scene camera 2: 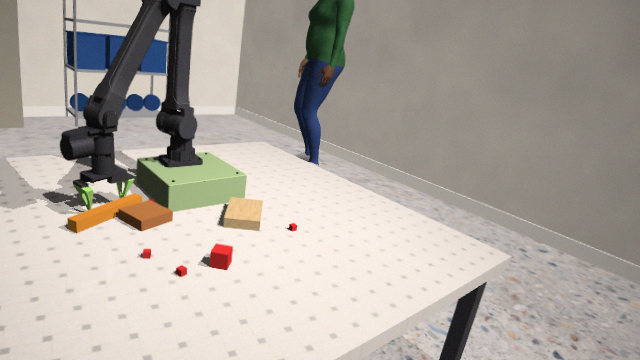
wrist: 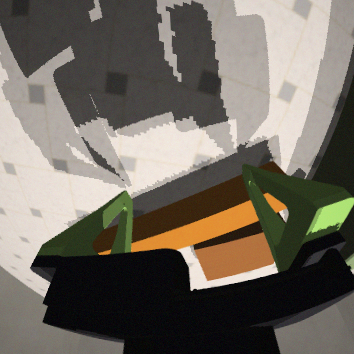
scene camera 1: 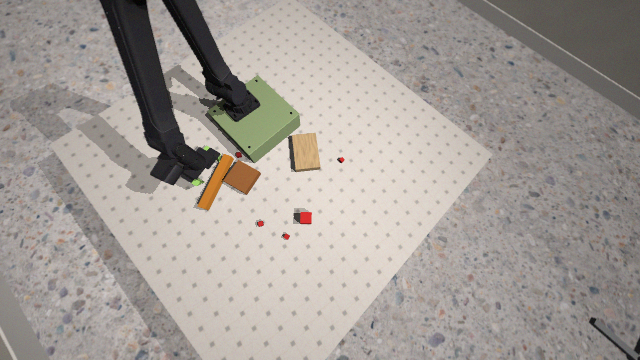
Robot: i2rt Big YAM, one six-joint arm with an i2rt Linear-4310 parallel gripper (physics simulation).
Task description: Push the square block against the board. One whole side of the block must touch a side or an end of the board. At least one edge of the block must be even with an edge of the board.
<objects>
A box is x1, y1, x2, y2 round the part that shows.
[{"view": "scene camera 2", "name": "gripper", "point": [106, 205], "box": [73, 153, 133, 209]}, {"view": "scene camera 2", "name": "orange board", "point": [80, 222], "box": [67, 193, 141, 232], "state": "touched by the gripper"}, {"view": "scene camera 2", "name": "brown square block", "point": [145, 215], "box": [118, 200, 172, 231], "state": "on the table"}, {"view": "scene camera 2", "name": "light wooden block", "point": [241, 213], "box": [223, 197, 262, 230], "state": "on the table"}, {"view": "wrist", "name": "gripper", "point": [183, 183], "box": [30, 163, 353, 353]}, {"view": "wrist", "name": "orange board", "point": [226, 206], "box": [92, 160, 286, 253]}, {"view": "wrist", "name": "brown square block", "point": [245, 248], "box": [193, 212, 284, 280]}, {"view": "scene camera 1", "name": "gripper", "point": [211, 171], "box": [181, 146, 220, 185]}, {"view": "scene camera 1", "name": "brown square block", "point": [242, 177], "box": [223, 160, 260, 194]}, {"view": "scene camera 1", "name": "light wooden block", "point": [306, 155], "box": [292, 133, 320, 171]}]
</objects>
